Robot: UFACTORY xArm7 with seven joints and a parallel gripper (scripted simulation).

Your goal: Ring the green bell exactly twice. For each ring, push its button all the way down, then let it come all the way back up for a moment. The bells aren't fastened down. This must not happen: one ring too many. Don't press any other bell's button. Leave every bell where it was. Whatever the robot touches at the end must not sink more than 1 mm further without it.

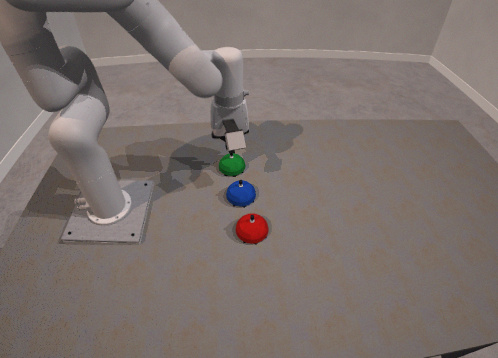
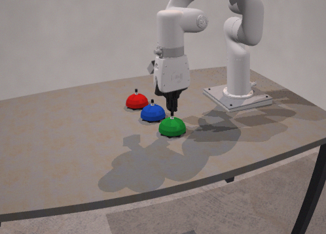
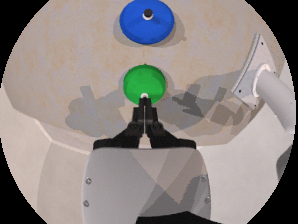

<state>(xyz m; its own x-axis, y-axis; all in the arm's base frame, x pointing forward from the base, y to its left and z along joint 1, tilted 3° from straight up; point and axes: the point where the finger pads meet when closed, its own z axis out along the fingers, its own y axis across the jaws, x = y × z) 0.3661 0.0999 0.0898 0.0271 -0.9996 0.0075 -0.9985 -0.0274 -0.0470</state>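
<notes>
The green bell lies 5 cm below my hand. From my hand the other things lie so: red bell (24 cm to the right, 5 cm below, 1 cm ahead); then blue bell (12 cm to the right, 5 cm below).
</notes>
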